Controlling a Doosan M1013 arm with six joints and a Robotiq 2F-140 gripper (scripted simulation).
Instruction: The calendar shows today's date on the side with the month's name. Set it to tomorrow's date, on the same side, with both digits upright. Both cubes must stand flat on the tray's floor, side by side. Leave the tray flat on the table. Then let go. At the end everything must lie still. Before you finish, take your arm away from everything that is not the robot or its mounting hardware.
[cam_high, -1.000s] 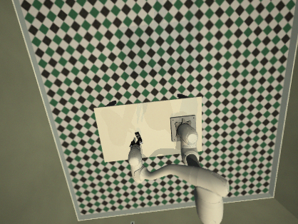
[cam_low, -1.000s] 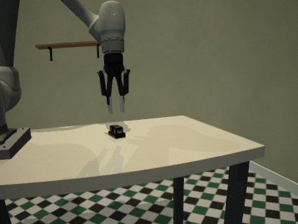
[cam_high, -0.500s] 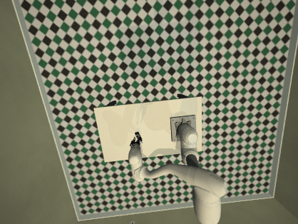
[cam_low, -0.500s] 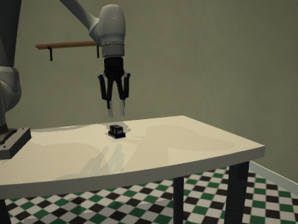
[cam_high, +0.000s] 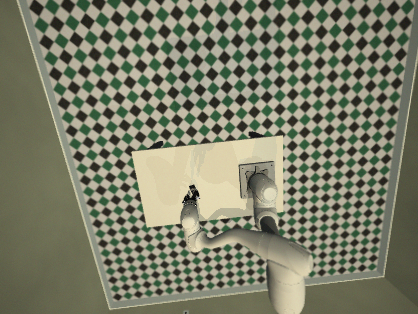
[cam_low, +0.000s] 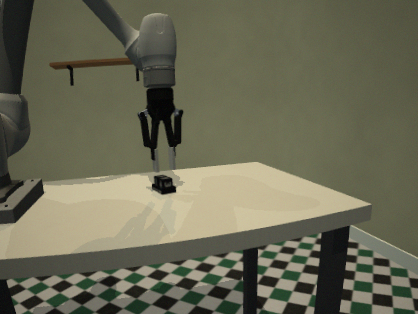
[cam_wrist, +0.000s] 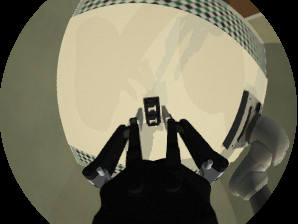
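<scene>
Right now my hand is 7 cm above the black calendar cube. Also, from my hand: calendar tray 1 cm behind, 2 cm to the left, 9 cm below.
</scene>
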